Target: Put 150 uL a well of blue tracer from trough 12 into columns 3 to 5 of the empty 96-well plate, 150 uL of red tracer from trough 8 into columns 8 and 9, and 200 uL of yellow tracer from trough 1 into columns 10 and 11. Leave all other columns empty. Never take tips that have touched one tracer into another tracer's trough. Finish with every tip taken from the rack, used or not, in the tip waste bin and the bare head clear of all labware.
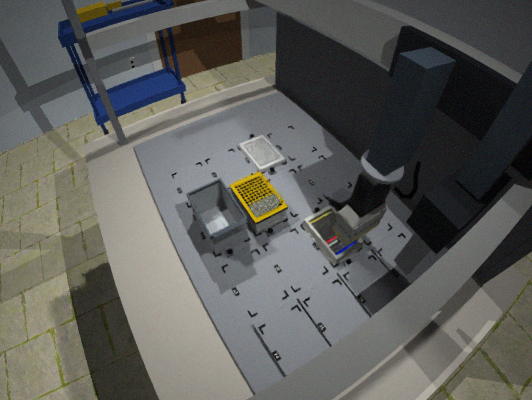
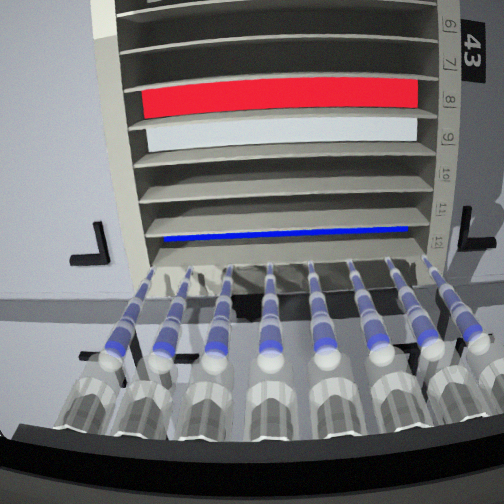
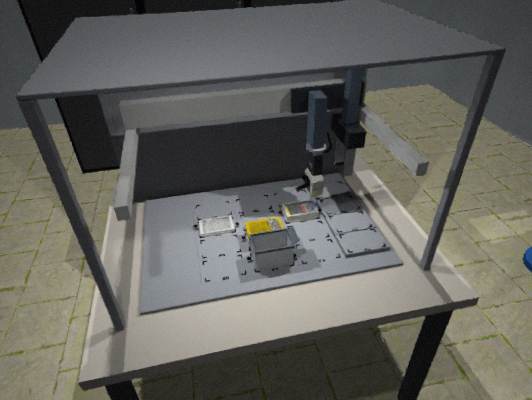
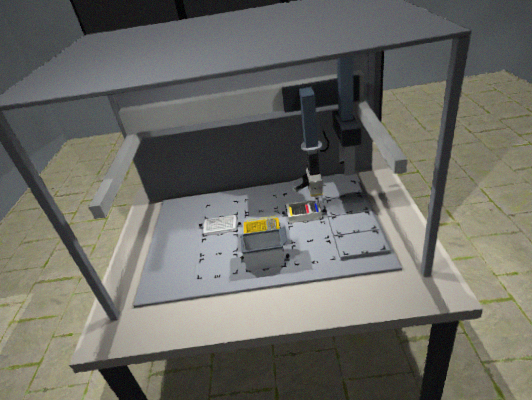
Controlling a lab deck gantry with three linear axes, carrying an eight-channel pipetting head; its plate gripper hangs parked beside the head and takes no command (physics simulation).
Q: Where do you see a dark back panel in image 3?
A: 176, 159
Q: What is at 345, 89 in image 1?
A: A dark back panel.
